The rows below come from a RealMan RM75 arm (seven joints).
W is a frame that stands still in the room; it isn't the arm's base.
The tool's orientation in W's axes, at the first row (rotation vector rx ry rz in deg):
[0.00, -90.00, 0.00]
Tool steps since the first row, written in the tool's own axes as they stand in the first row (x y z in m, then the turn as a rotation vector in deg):
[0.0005, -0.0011, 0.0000, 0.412, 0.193, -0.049]
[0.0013, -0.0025, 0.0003, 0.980, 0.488, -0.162]
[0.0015, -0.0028, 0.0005, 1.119, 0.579, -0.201]
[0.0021, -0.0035, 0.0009, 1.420, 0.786, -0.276]
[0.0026, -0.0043, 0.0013, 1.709, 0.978, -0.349]
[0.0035, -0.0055, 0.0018, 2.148, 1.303, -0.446]
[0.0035, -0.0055, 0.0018, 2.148, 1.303, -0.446]
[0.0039, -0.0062, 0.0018, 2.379, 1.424, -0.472]
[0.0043, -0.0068, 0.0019, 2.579, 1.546, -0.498]
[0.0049, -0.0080, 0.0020, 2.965, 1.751, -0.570]
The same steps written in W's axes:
[0.0000, -0.0011, 0.0005, 0.049, 0.193, 0.412]
[-0.0003, -0.0025, 0.0013, 0.162, 0.488, 0.980]
[-0.0005, -0.0028, 0.0015, 0.201, 0.579, 1.119]
[-0.0009, -0.0035, 0.0021, 0.276, 0.786, 1.420]
[-0.0013, -0.0043, 0.0026, 0.349, 0.978, 1.709]
[-0.0018, -0.0055, 0.0035, 0.446, 1.303, 2.148]
[-0.0018, -0.0055, 0.0035, 0.446, 1.303, 2.148]
[-0.0018, -0.0062, 0.0039, 0.472, 1.424, 2.379]
[-0.0019, -0.0068, 0.0043, 0.498, 1.546, 2.579]
[-0.0020, -0.0080, 0.0049, 0.570, 1.751, 2.965]

